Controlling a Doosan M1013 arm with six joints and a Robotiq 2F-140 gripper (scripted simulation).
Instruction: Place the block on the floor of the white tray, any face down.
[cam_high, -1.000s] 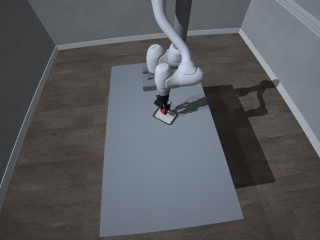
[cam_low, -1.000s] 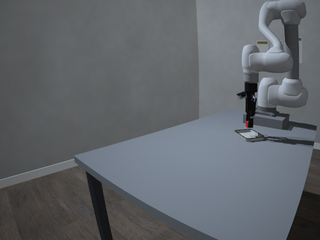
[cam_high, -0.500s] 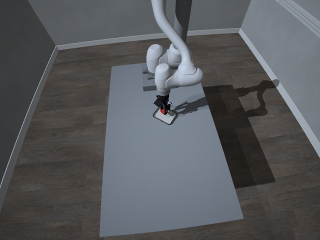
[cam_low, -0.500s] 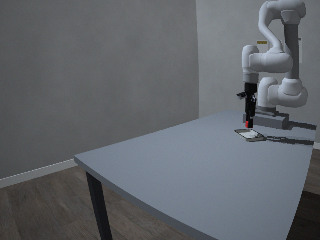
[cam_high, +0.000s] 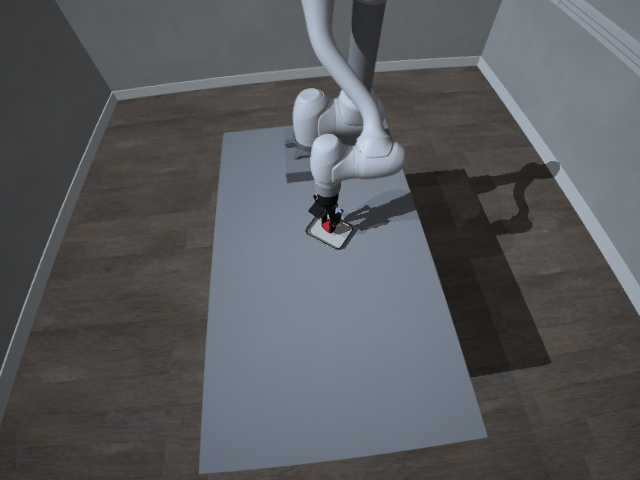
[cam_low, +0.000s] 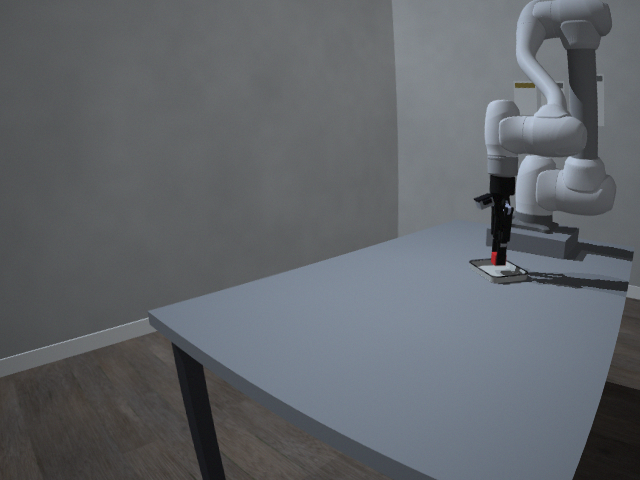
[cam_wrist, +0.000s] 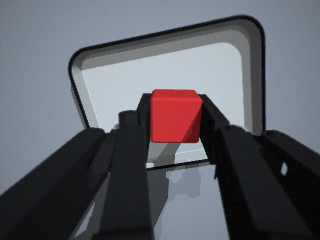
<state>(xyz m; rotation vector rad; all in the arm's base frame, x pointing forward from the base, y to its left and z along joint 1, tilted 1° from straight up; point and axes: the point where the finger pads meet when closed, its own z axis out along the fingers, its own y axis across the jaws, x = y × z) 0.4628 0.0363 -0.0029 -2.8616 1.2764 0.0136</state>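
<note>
Right now my hand is 5 cm above the white tray. The rest, counted from my hand: red block 2 cm below.
</note>
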